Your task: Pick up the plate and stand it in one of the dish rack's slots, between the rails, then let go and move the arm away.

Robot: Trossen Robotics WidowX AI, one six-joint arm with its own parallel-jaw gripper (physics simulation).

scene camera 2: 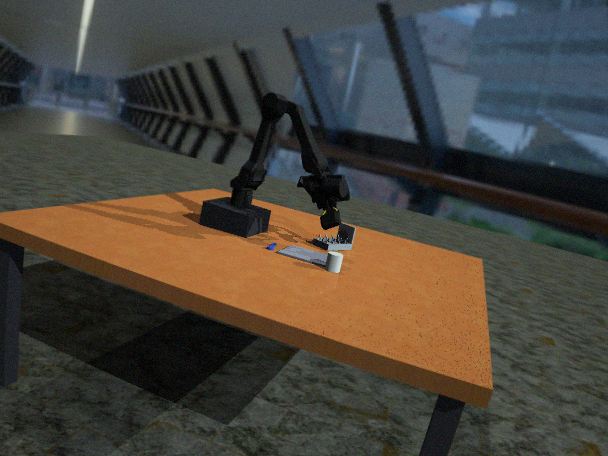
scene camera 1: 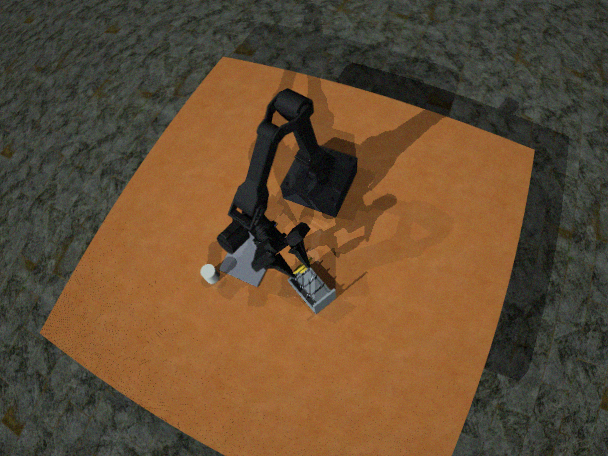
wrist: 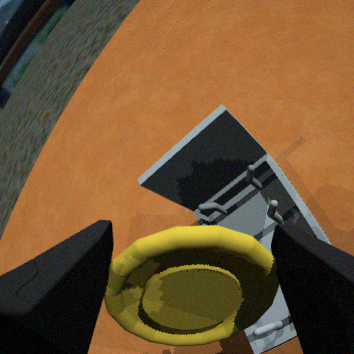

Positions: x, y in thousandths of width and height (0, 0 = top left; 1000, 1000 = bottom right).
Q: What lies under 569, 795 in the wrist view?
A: A yellow plate.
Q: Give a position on a grey dish rack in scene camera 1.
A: At 507, 626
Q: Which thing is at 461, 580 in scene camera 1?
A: The gripper.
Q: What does the gripper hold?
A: A yellow plate.
